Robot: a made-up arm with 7 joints. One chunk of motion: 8 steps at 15 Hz.
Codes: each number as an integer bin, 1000 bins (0 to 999) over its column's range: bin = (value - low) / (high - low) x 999, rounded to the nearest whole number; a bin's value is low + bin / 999 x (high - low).
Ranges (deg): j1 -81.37..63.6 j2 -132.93..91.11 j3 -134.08..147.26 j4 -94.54..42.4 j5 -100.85..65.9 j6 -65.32..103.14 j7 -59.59..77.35
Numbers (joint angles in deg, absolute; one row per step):
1: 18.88 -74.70 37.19 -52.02 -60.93 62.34 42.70
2: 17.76 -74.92 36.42 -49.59 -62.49 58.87 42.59
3: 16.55 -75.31 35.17 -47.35 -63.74 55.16 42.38
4: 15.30 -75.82 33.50 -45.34 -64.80 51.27 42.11
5: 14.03 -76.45 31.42 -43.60 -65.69 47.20 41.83
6: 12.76 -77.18 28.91 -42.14 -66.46 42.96 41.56
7: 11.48 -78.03 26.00 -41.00 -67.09 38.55 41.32
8: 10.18 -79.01 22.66 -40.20 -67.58 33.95 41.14
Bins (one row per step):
1: 691 260 608 310 239 757 746
2: 683 259 605 328 230 736 745
3: 675 257 601 344 222 714 744
4: 666 255 595 359 216 691 742
5: 657 252 588 372 211 667 740
6: 649 249 579 382 206 642 738
7: 640 245 568 391 202 616 736
8: 631 240 557 396 199 589 735

